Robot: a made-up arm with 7 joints. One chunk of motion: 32 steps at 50 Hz.
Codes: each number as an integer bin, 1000 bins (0 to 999) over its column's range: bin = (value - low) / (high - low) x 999, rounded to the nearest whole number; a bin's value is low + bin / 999 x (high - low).
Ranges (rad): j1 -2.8..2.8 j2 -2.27..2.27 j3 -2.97..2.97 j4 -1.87..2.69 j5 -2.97..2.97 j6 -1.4..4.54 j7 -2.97..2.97
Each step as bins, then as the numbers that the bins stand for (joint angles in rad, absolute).
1 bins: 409 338 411 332 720 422 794
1 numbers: -0.5073 -0.7339 -0.5262 -0.3546 1.3111 1.1092 1.7511
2 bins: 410 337 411 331 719 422 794
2 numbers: -0.5017 -0.7385 -0.5262 -0.3591 1.3051 1.1092 1.7511
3 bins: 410 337 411 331 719 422 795
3 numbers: -0.5017 -0.7385 -0.5262 -0.3591 1.3051 1.1092 1.7570
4 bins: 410 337 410 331 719 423 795
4 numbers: -0.5017 -0.7385 -0.5322 -0.3591 1.3051 1.1151 1.7570
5 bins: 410 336 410 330 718 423 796
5 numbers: -0.5017 -0.7430 -0.5322 -0.3637 1.2992 1.1151 1.7630
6 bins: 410 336 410 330 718 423 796
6 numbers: -0.5017 -0.7430 -0.5322 -0.3637 1.2992 1.1151 1.7630
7 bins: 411 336 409 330 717 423 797
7 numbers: -0.4961 -0.7430 -0.5381 -0.3637 1.2932 1.1151 1.7689
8 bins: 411 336 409 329 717 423 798
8 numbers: -0.4961 -0.7430 -0.5381 -0.3683 1.2932 1.1151 1.7749
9 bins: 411 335 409 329 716 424 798
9 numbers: -0.4961 -0.7476 -0.5381 -0.3683 1.2873 1.1211 1.7749
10 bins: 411 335 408 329 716 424 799
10 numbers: -0.4961 -0.7476 -0.5441 -0.3683 1.2873 1.1211 1.7808
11 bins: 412 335 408 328 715 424 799
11 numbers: -0.4905 -0.7476 -0.5441 -0.3728 1.2814 1.1211 1.7808
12 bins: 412 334 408 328 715 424 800
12 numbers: -0.4905 -0.7521 -0.5441 -0.3728 1.2814 1.1211 1.7868
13 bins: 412 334 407 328 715 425 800
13 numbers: -0.4905 -0.7521 -0.5500 -0.3728 1.2814 1.1270 1.7868
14 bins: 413 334 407 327 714 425 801
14 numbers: -0.4849 -0.7521 -0.5500 -0.3774 1.2754 1.1270 1.7927
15 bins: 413 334 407 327 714 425 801
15 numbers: -0.4849 -0.7521 -0.5500 -0.3774 1.2754 1.1270 1.7927
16 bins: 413 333 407 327 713 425 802
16 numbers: -0.4849 -0.7567 -0.5500 -0.3774 1.2695 1.1270 1.7986
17 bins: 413 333 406 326 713 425 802
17 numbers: -0.4849 -0.7567 -0.5559 -0.3820 1.2695 1.1270 1.7986
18 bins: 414 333 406 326 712 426 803
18 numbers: -0.4793 -0.7567 -0.5559 -0.3820 1.2635 1.1330 1.8046
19 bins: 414 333 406 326 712 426 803
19 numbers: -0.4793 -0.7567 -0.5559 -0.3820 1.2635 1.1330 1.8046
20 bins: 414 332 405 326 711 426 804
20 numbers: -0.4793 -0.7612 -0.5619 -0.3820 1.2576 1.1330 1.8105
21 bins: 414 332 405 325 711 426 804
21 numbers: -0.4793 -0.7612 -0.5619 -0.3865 1.2576 1.1330 1.8105
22 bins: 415 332 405 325 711 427 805
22 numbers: -0.4737 -0.7612 -0.5619 -0.3865 1.2576 1.1389 1.8165
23 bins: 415 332 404 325 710 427 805
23 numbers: -0.4737 -0.7612 -0.5678 -0.3865 1.2516 1.1389 1.8165
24 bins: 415 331 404 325 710 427 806
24 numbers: -0.4737 -0.7658 -0.5678 -0.3865 1.2516 1.1389 1.8224
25 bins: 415 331 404 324 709 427 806
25 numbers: -0.4737 -0.7658 -0.5678 -0.3911 1.2457 1.1389 1.8224
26 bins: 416 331 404 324 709 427 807
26 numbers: -0.4681 -0.7658 -0.5678 -0.3911 1.2457 1.1389 1.8284
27 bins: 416 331 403 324 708 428 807
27 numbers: -0.4681 -0.7658 -0.5738 -0.3911 1.2397 1.1449 1.8284
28 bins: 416 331 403 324 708 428 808
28 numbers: -0.4681 -0.7658 -0.5738 -0.3911 1.2397 1.1449 1.8343
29 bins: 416 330 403 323 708 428 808
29 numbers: -0.4681 -0.7703 -0.5738 -0.3956 1.2397 1.1449 1.8343
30 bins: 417 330 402 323 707 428 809
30 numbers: -0.4625 -0.7703 -0.5797 -0.3956 1.2338 1.1449 1.8403
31 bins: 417 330 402 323 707 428 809
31 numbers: -0.4625 -0.7703 -0.5797 -0.3956 1.2338 1.1449 1.8403
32 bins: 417 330 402 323 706 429 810
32 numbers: -0.4625 -0.7703 -0.5797 -0.3956 1.2278 1.1508 1.8462
